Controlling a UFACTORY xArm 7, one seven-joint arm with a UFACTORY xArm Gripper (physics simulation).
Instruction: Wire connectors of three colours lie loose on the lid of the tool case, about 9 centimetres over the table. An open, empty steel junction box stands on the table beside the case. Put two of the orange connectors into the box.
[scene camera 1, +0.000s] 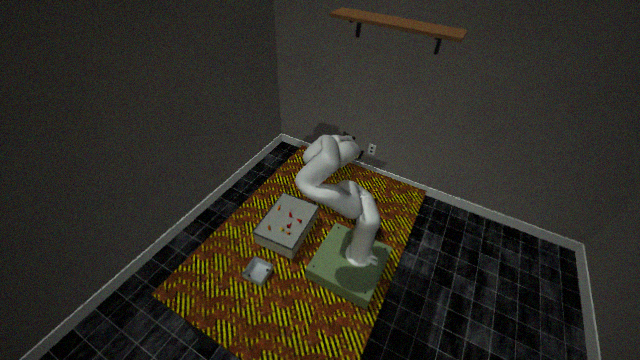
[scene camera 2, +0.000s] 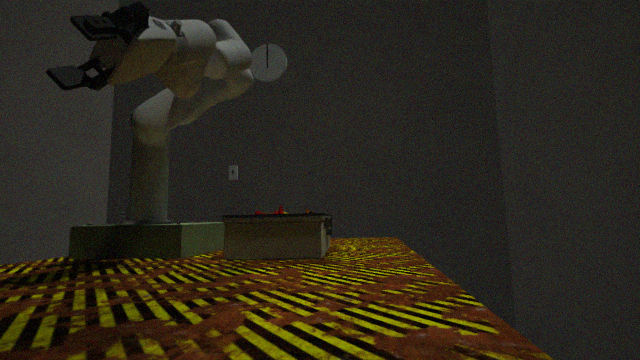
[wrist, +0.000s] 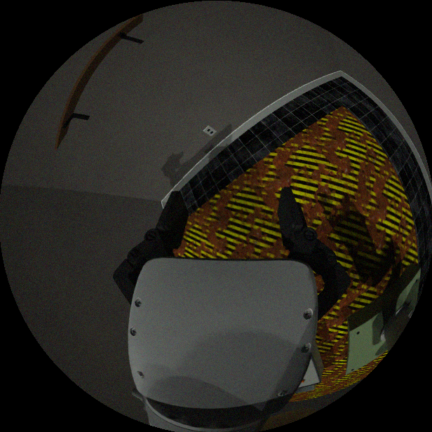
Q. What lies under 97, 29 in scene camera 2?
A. The gripper.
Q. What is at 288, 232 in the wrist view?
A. The gripper.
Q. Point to a tool case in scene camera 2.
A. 307, 235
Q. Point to a tool case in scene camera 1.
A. At 274, 239
